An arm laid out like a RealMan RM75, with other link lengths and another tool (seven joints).
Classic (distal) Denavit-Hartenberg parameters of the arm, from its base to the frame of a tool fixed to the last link. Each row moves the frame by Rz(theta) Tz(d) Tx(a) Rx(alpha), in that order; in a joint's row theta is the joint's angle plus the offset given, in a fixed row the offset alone. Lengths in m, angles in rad.
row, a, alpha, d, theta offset
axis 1, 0, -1.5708, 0.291, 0
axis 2, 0, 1.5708, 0, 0
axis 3, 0, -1.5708, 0.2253, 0
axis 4, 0, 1.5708, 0, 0
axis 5, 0, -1.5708, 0.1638, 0
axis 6, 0, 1.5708, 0, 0
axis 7, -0.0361, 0.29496, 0.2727, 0.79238
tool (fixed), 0, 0, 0.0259, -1.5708
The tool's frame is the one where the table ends.
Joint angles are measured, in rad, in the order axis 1, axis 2, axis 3, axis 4, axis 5, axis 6, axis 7. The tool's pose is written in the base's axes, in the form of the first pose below.
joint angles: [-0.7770, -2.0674, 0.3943, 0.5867, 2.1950, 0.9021, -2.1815]
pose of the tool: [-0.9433 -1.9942 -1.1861 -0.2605 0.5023 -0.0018]
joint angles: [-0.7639, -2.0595, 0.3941, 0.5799, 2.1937, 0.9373, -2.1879]
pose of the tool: [-0.9475 -2.0276 -1.1784 -0.2611 0.4949 -0.0059]
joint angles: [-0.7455, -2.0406, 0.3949, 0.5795, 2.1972, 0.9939, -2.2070]
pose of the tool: [-0.9540 -2.0684 -1.1671 -0.2625 0.4857 -0.0063]
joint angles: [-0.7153, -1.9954, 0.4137, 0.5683, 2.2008, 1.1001, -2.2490]
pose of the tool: [-0.9753 -2.1507 -1.1282 -0.2642 0.4664 -0.0075]
